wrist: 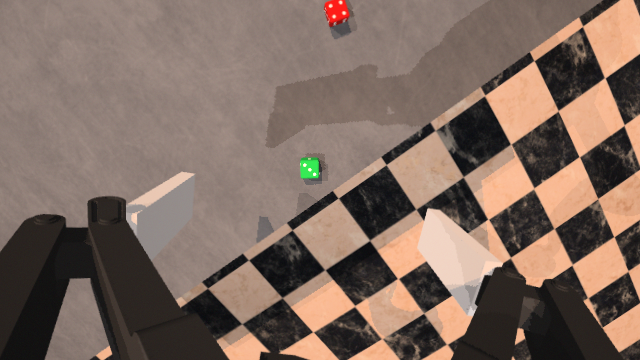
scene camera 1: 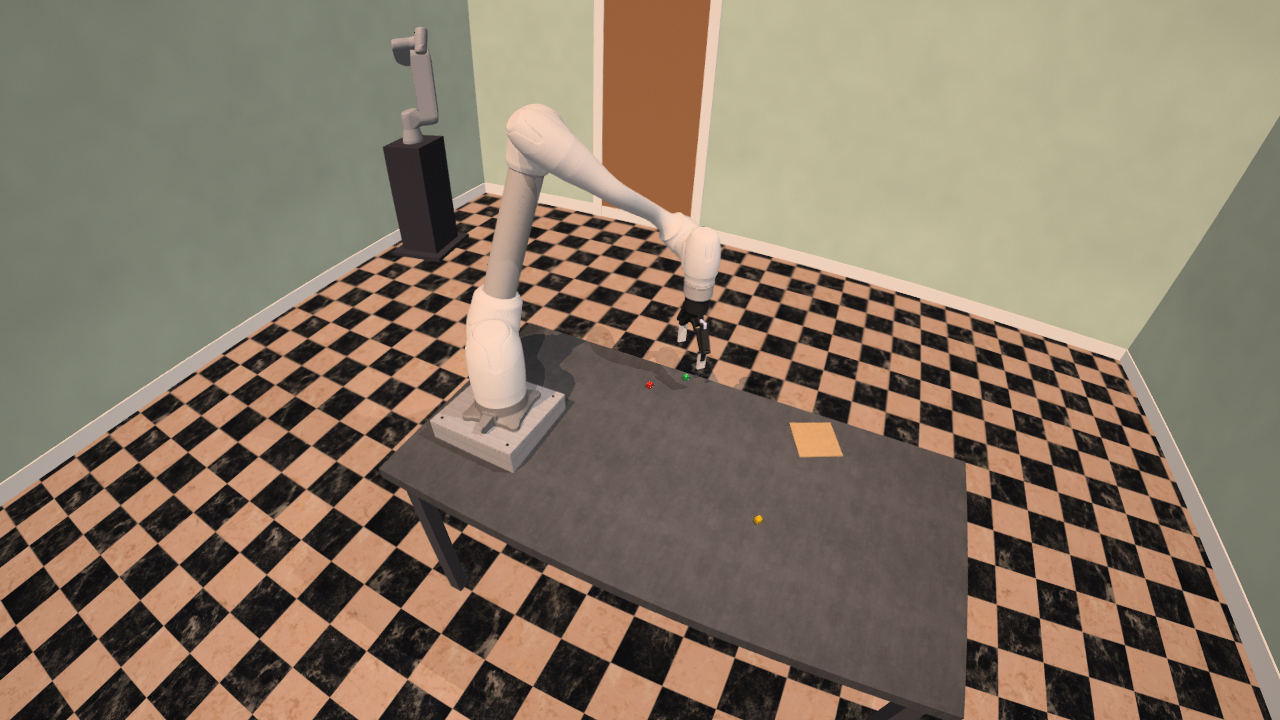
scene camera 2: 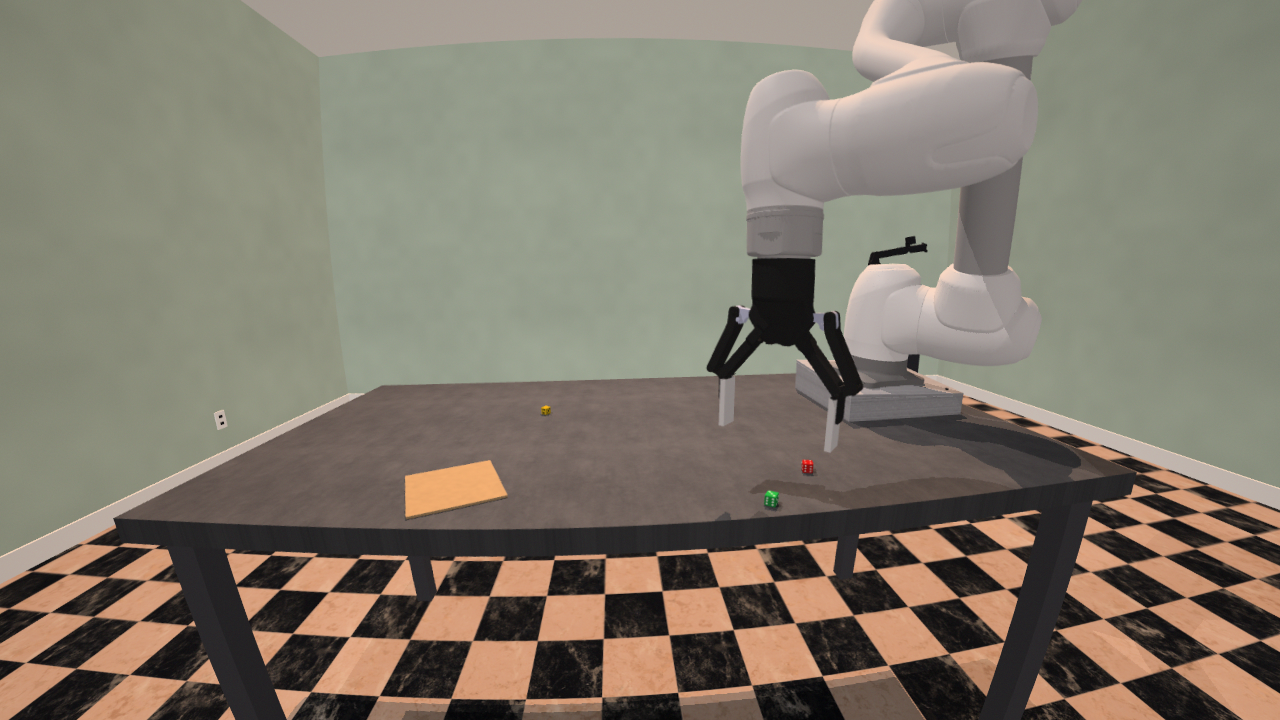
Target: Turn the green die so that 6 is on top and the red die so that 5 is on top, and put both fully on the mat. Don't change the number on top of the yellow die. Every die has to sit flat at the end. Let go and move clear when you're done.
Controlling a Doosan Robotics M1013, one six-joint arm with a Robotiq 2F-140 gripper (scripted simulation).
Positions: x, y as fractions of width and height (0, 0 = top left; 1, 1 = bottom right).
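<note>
Through scene camera 2 I see my gripper (scene camera 2: 0.61, 0.60) along with an orange mat (scene camera 2: 0.33, 0.69). Scene camera 1 shows me the mat (scene camera 1: 0.63, 0.61). In the wrist view there is my gripper (wrist: 0.49, 0.59), while the orange mat is out of frame in the wrist view.
</note>
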